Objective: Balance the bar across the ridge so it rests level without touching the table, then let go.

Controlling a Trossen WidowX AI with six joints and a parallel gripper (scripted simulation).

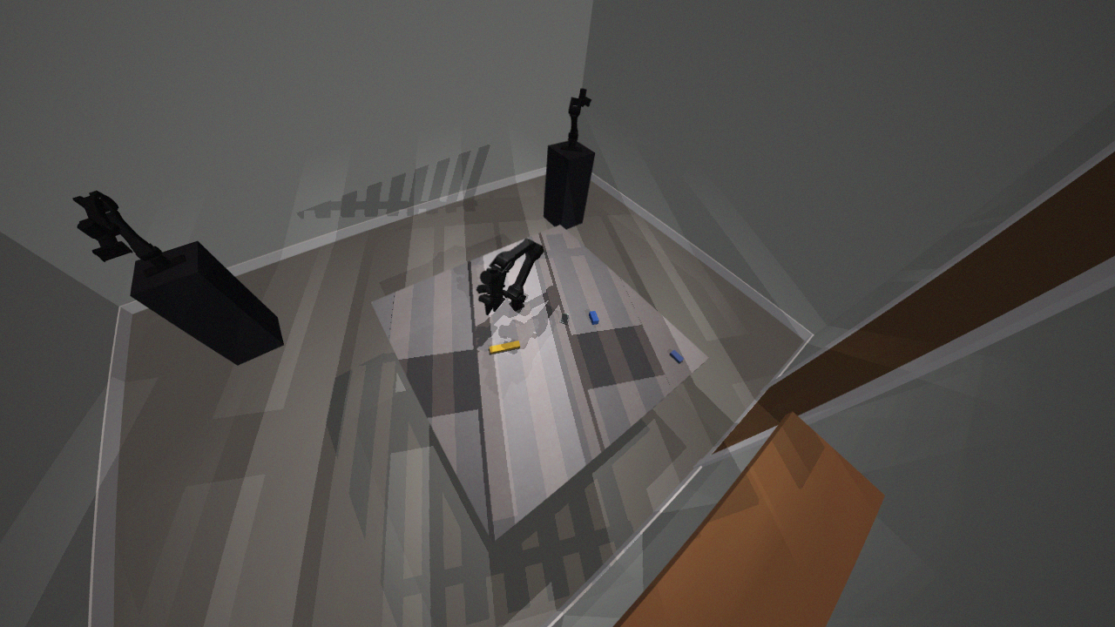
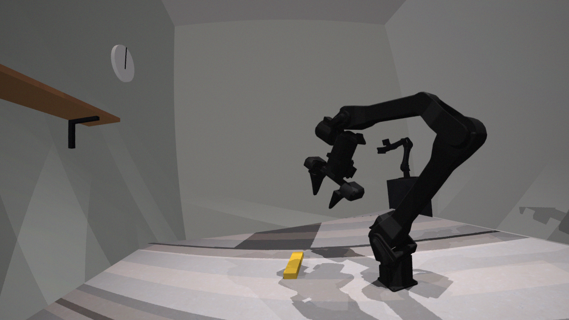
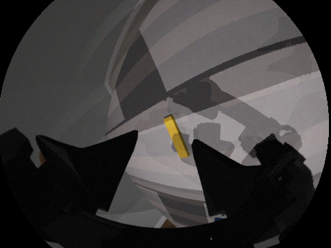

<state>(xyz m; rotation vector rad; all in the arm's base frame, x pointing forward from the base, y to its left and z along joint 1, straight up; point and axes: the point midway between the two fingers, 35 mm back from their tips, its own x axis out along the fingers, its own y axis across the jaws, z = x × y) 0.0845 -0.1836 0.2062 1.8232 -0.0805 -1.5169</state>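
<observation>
The yellow bar is 170 mm below my gripper tip and 100 mm ahead of it. From my gripper tip the other things lie so: blue block (490 mm to the left, 220 mm ahead, 160 mm below).
</observation>
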